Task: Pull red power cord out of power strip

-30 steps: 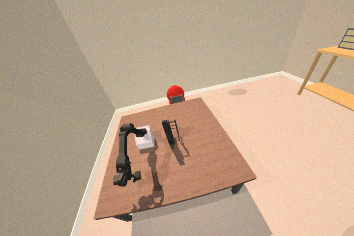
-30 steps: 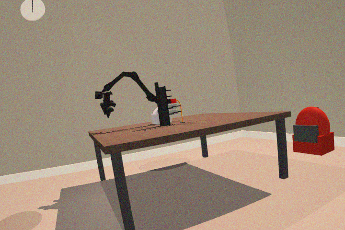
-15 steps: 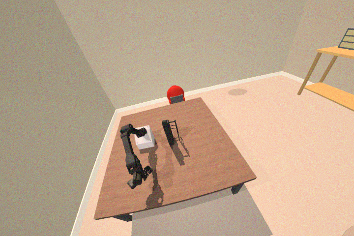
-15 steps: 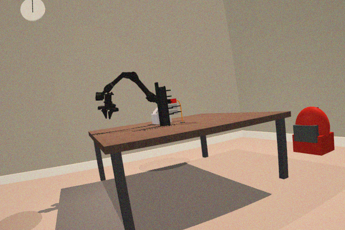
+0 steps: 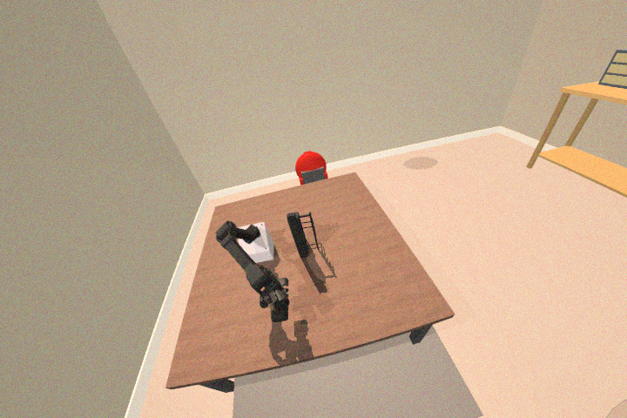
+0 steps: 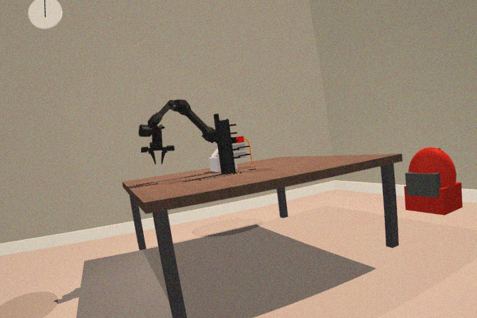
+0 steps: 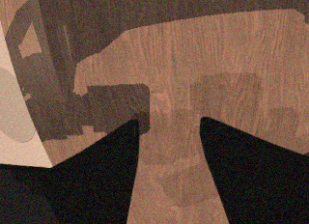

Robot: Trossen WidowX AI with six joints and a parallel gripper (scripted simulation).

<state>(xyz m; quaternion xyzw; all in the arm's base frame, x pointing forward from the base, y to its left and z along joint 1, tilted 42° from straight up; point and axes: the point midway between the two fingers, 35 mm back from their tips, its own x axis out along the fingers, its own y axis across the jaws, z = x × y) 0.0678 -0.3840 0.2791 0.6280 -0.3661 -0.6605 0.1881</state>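
Now: gripper tip 19 cm short of the red plug, 41 cm to the right of it and 9 cm below it.
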